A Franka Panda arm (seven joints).
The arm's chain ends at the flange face. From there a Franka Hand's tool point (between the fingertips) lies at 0.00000 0.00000 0.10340 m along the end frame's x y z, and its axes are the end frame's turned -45 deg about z.
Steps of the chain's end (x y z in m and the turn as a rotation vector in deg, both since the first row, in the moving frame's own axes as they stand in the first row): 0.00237 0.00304 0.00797 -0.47 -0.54 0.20; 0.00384 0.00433 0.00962 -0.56 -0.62 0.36; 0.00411 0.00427 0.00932 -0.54 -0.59 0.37; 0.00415 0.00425 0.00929 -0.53 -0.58 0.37; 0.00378 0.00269 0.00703 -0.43 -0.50 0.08; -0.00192 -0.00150 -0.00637 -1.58 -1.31 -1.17; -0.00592 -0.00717 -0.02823 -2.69 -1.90 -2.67
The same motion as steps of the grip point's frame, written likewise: -0.00176 0.00373 0.00796 0.05 -0.71 0.20; -0.00185 0.00570 0.00961 0.04 -0.83 0.36; -0.00155 0.00586 0.00931 0.04 -0.80 0.37; -0.00149 0.00587 0.00928 0.04 -0.78 0.37; -0.00042 0.00448 0.00702 0.05 -0.66 0.08; -0.00398 -0.00204 -0.00644 -0.19 -2.04 -1.17; -0.00494 -0.00811 -0.02840 -0.56 -3.25 -2.67
